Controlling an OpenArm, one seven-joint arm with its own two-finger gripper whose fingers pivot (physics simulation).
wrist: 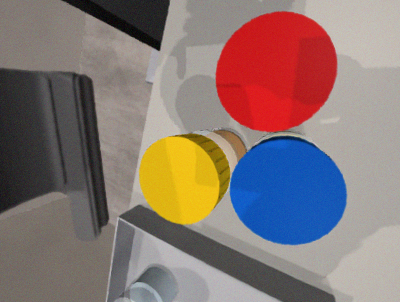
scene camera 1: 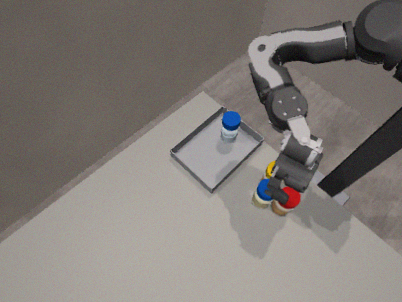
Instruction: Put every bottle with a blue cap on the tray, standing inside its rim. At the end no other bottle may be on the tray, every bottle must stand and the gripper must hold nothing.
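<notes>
One blue-capped bottle (scene camera 1: 230, 125) stands on the grey tray (scene camera 1: 192, 177) (wrist: 227, 250), near its back corner; its clear lower body (wrist: 157, 285) shows at the bottom of the wrist view. Another blue-capped bottle (scene camera 1: 263, 192) (wrist: 288, 191) stands on the table outside the tray. A red-capped bottle (scene camera 1: 287, 200) (wrist: 276, 71) and a yellow-capped bottle (scene camera 1: 271, 169) (wrist: 182, 179) stand close beside it. My gripper (scene camera 1: 277, 192) is open and empty, above this group; in the scene view its fingers partly cover the caps. One finger shows at the left of the wrist view.
The table edge (scene camera 1: 360, 222) runs behind the bottle group. A dark post (scene camera 1: 365, 150) rises past that edge, with a pale base at its foot. The tray's near wall lies close to the yellow-capped and blue-capped bottles in the wrist view.
</notes>
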